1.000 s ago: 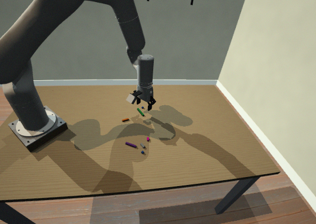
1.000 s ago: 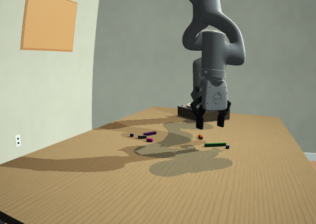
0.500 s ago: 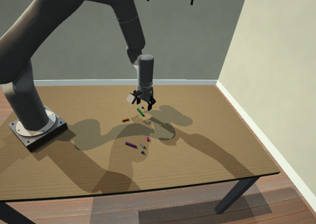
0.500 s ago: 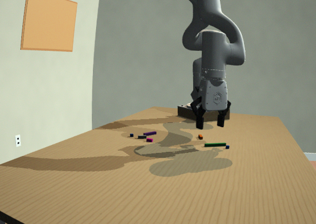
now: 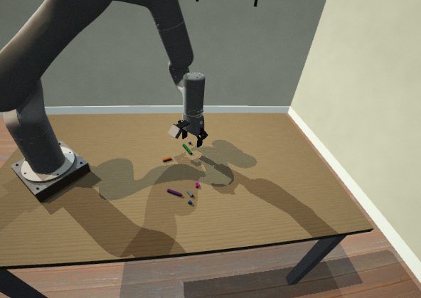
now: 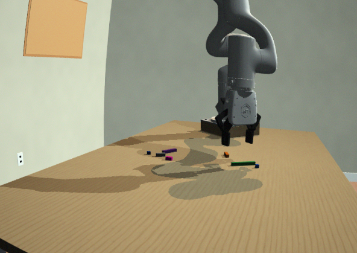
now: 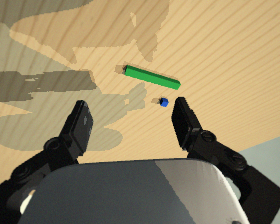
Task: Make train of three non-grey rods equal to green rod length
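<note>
Right now the green rod is 70 mm below my hand, 20 mm to the left of it and 20 mm behind it. From my hand the other things lie so: grey rod: 250 mm to the right, 70 mm below, 20 mm behind; then orange rod: 120 mm behind, 70 mm below, 50 mm to the right; then magenta rod: 210 mm to the right, 70 mm below, 20 mm ahead.
</note>
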